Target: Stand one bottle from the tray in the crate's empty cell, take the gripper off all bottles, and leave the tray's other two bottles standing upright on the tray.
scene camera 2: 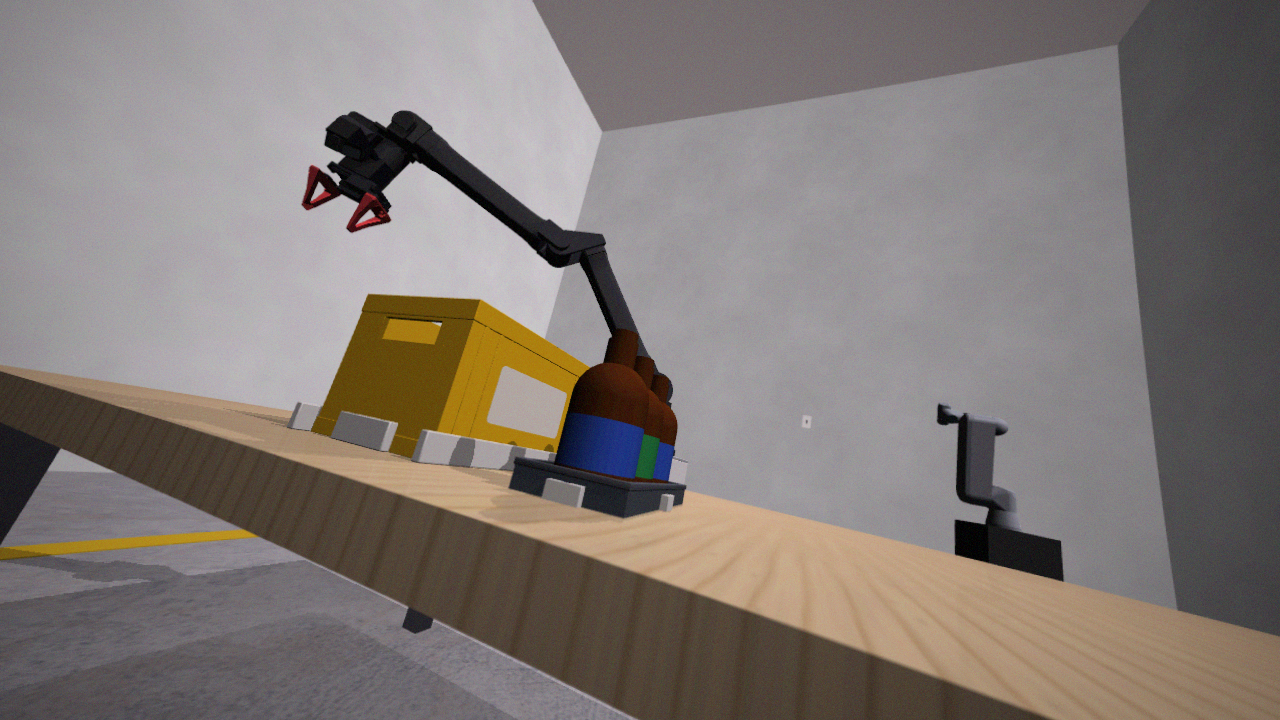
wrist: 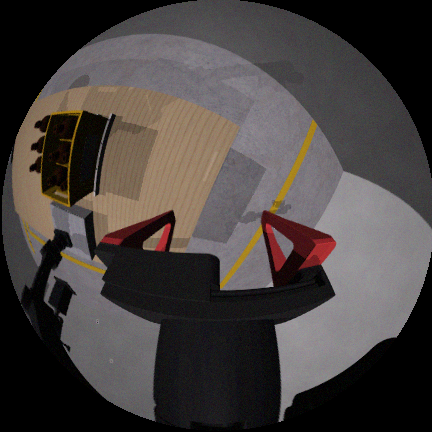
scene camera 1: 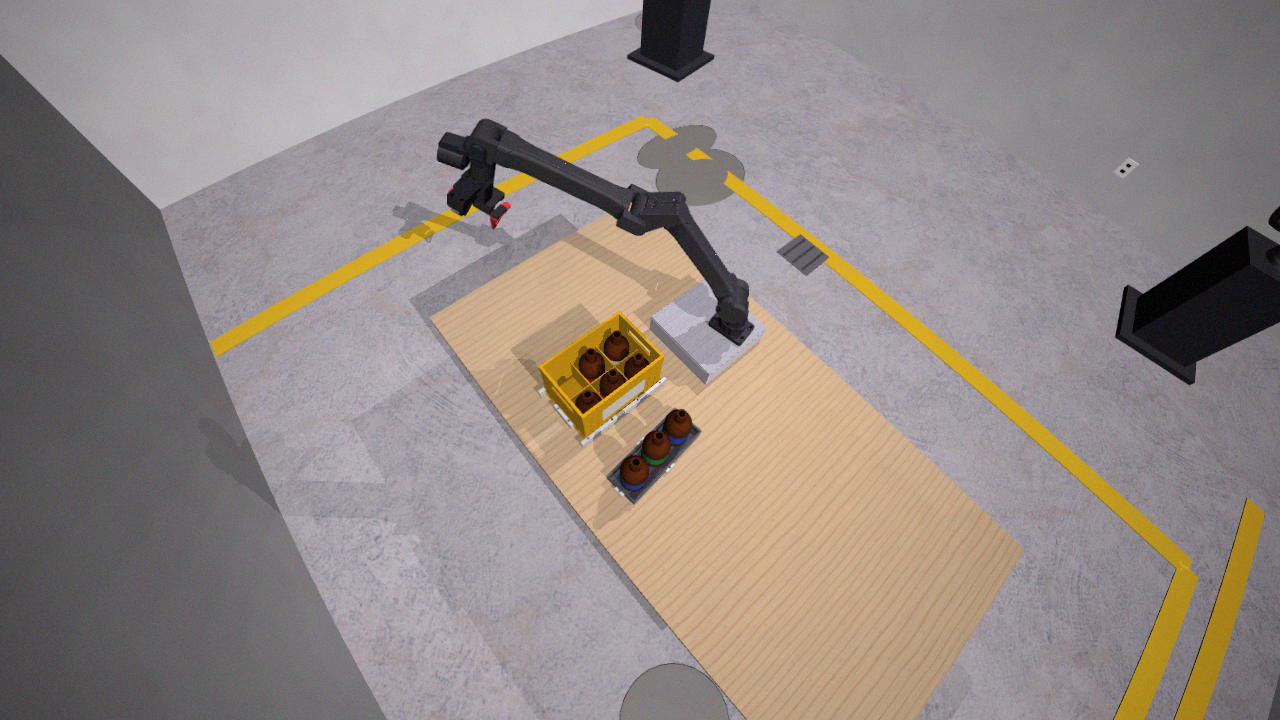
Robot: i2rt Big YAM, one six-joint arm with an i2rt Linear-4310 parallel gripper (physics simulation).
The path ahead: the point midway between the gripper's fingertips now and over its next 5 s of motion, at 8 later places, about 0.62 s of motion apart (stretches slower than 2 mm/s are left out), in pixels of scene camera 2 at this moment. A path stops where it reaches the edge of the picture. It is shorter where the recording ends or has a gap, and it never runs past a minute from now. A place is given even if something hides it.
The gripper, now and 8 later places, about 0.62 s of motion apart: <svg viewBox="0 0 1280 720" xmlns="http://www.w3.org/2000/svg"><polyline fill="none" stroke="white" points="326,219 326,220 390,252 427,252 542,224 524,204 515,203 670,212 651,215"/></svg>
